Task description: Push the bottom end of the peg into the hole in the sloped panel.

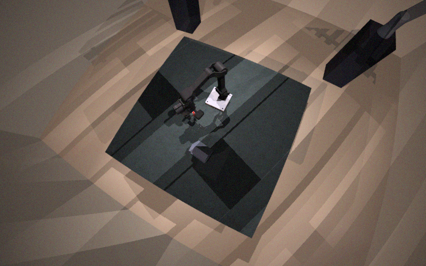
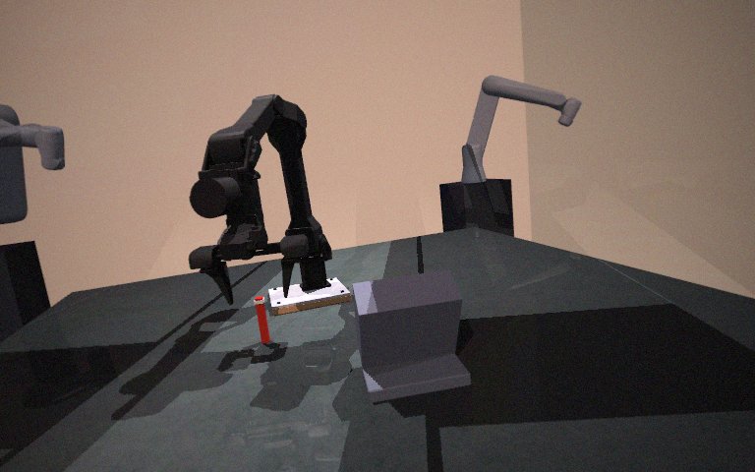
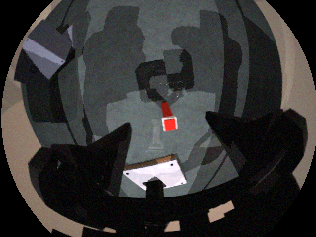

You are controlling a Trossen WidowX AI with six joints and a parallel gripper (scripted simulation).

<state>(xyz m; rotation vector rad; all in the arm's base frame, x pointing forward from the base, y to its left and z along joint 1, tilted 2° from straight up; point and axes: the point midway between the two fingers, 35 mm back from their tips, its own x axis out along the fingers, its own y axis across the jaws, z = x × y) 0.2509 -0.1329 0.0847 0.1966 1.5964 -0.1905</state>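
Now: the red peg 20 mm below my gripper tip. The rest, counted from my gripper tip: grey sloped panel block: 220 mm ahead, 180 mm to the left.
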